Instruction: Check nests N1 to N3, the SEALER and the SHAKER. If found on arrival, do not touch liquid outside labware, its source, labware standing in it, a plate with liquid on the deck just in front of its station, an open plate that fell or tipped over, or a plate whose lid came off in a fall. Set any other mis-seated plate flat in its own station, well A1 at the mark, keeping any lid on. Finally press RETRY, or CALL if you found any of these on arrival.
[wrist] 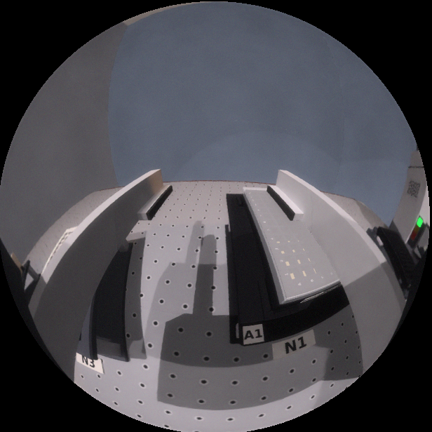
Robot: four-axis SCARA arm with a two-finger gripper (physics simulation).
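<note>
My gripper (219, 177) is drawn in; its two fingers stand apart with nothing between them. The left finger is over the deck between N3 and N1; the right one is over the pale plate and hides its right side. This plate (295, 255), with a clear glossy top, is on the black nest N1 (255, 300), whose left part is bare. I cannot tell if it is fully seated. The A1 mark is at the nest's front left corner. Nest N3 (111, 305) is partly hidden by the left finger; part of a pale plate (60, 245) shows beyond that finger. N2 does not show.
A black plate (397, 250) shows at the right, partly behind the right finger. A pale unit (412, 187) with a code patch and a lit green lamp (420, 222) stands at the far right. The perforated deck (200, 382) carries the arm's shadow. RETRY and CALL do not show.
</note>
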